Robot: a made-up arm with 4 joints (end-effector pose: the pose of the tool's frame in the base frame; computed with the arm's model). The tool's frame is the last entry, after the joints.
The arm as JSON. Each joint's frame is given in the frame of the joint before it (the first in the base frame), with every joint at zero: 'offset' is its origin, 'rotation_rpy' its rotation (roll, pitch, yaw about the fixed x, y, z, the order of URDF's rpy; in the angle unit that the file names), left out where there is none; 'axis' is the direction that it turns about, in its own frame. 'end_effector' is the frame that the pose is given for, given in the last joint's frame.
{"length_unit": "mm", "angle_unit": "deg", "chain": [
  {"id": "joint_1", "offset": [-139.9, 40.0, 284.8], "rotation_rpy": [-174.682, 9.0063, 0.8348], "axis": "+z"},
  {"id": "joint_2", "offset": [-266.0, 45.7, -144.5], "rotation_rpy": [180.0, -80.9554, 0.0], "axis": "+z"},
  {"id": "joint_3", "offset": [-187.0, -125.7, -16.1], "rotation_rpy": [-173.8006, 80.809, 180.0], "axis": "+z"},
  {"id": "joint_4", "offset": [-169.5, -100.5, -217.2], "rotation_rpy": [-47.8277, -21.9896, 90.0], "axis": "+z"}
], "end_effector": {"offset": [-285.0, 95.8, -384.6], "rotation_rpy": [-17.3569, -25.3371, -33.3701]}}
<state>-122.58 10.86 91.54 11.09</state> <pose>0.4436 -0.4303 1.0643 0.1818 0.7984 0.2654 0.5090</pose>
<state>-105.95 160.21 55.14 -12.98</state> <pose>-0.0175 -0.0317 -0.4856 0.0310 -0.6806 -0.1653 0.7131</pose>
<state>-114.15 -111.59 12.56 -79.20</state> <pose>-0.7641 -0.2546 0.2054 -0.5491 -0.1032 -0.4235 0.7131</pose>
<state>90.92 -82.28 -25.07 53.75</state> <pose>0.5123 0.3575 0.8675 0.3966 0.4068 -0.7654 0.3022</pose>
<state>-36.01 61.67 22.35 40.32</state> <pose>-0.0309 -0.9291 0.3980 0.6894 0.6565 0.2933 0.0876</pose>
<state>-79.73 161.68 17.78 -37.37</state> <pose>-0.0827 0.0621 -0.4367 -0.2240 -0.4365 -0.6912 0.5306</pose>
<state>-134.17 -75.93 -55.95 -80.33</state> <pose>-0.4623 -0.7000 0.5398 -0.8237 -0.4780 -0.1469 0.2672</pose>
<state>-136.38 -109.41 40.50 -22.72</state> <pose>-0.5389 -0.7439 0.3044 -0.1806 -0.0941 0.2633 0.9430</pose>
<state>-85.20 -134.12 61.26 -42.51</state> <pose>-0.8746 0.0013 0.0393 -0.1157 -0.1499 -0.3379 0.9219</pose>
